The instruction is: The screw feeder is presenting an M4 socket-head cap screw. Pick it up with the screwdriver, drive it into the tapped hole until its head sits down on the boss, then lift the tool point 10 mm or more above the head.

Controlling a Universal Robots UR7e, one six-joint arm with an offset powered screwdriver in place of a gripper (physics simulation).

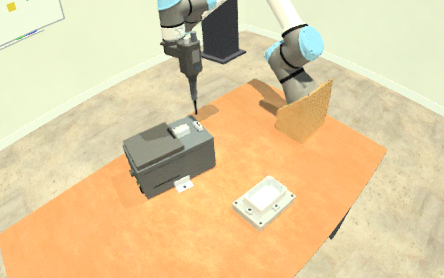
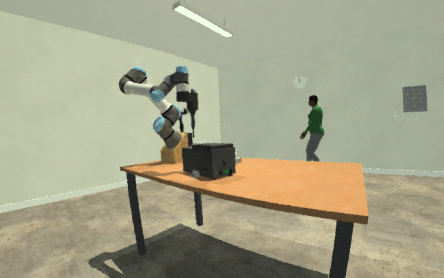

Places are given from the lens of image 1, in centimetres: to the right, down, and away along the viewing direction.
dark screw feeder (image 1: 194, 163): -9, 8, 97
pale base plate (image 1: 253, 219): 10, 24, 83
The marked spots on the dark screw feeder and the pale base plate are 28 cm apart.
